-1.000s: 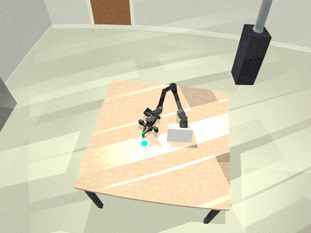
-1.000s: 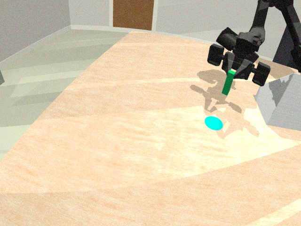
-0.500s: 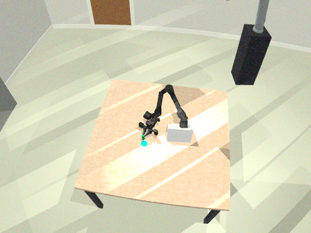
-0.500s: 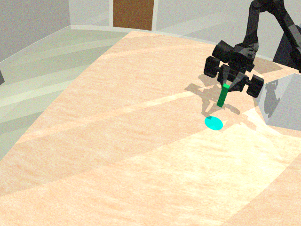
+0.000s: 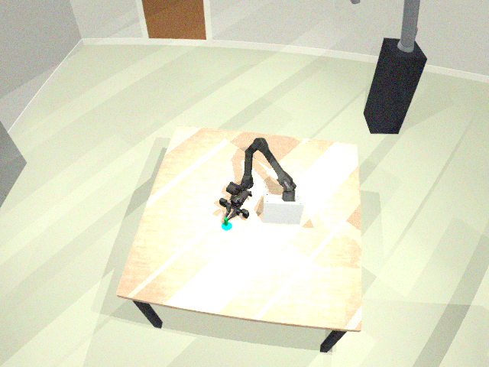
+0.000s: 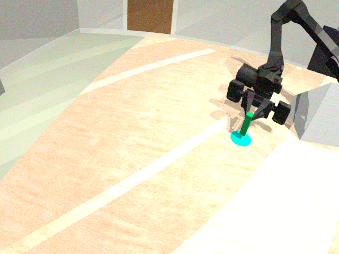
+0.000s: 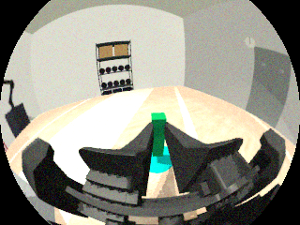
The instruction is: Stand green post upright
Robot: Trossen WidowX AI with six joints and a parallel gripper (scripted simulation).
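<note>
Right now the cyan circle is 7 cm below my gripper tip. Also, from my gripper tip: green post: 2 cm below.
</note>
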